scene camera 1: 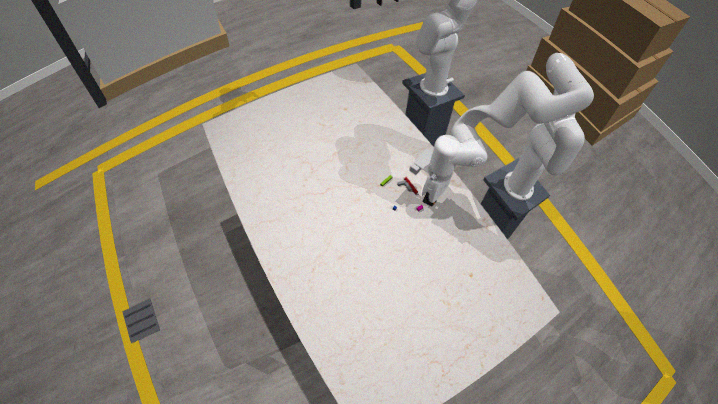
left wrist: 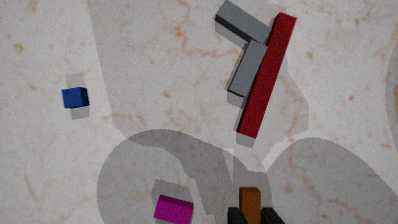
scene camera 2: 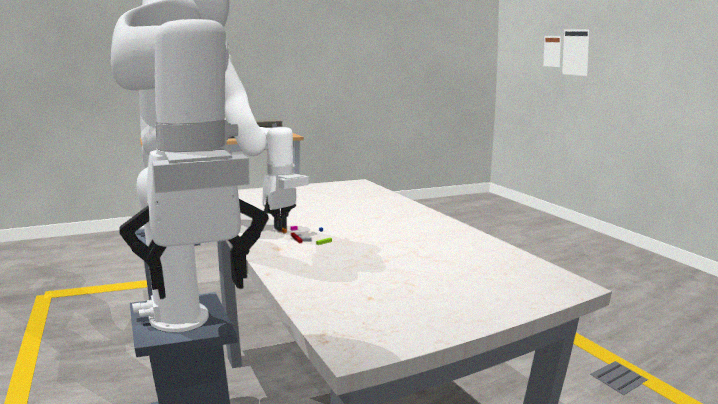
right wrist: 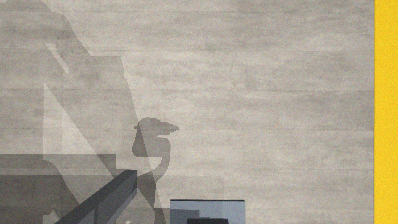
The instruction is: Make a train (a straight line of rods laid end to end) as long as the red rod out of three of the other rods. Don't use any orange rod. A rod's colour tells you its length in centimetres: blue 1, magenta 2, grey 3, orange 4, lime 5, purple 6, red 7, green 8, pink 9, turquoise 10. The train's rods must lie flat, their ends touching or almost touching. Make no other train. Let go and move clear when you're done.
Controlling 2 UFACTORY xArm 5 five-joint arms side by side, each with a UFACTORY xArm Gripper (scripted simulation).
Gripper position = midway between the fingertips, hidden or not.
Note:
I see my left gripper (scene camera 2: 280, 229), my right gripper (scene camera 2: 200, 289), a red rod (left wrist: 282, 27), a grey rod (left wrist: 244, 75) and an arm pedestal (scene camera 1: 433, 124).
The right wrist view does not show the red rod: it is out of frame.

